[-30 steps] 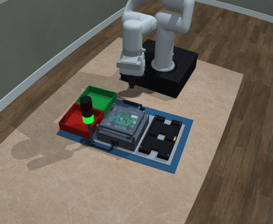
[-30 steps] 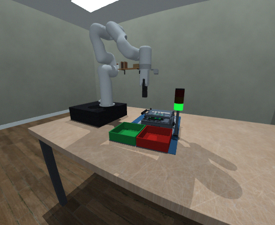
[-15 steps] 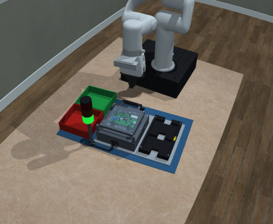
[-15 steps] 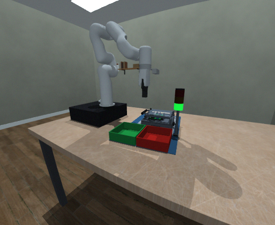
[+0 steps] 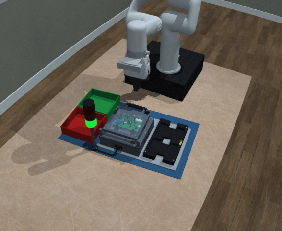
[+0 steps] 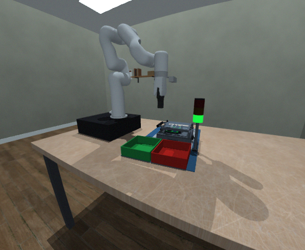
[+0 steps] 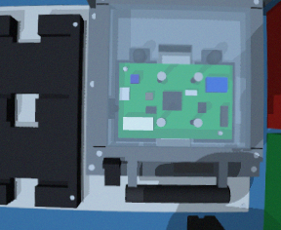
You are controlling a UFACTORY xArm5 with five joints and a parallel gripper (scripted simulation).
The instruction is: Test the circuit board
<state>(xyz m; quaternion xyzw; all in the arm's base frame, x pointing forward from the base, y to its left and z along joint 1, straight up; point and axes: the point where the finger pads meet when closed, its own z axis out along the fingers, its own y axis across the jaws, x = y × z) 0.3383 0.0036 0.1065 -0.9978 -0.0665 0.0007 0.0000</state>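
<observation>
My hand is 1 cm short of the black latch, 6 cm to the right of it and 12 cm above it. From my hand the other things lie so: lid: 9 cm ahead, 1 cm to the left, 12 cm below; green circuit board: 8 cm ahead, 1 cm to the left, 14 cm below; green bin: 1 cm ahead, 20 cm to the right, 19 cm below.
</observation>
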